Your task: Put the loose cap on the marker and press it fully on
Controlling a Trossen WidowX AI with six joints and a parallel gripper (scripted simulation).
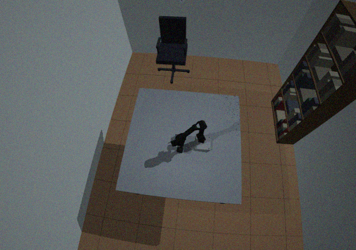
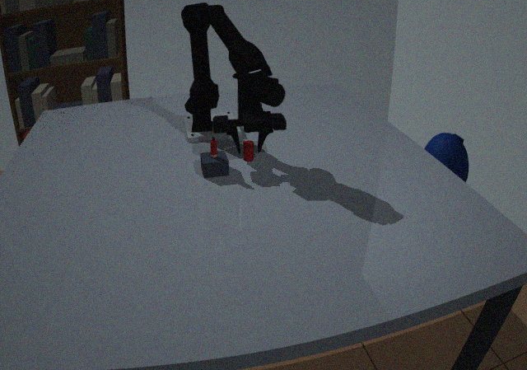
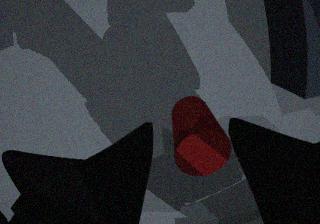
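The dark holder block lies 60 mm ahead of my gripper tip and 90 mm to the right of it. Round my gripper tip: red cap right at my gripper tip.
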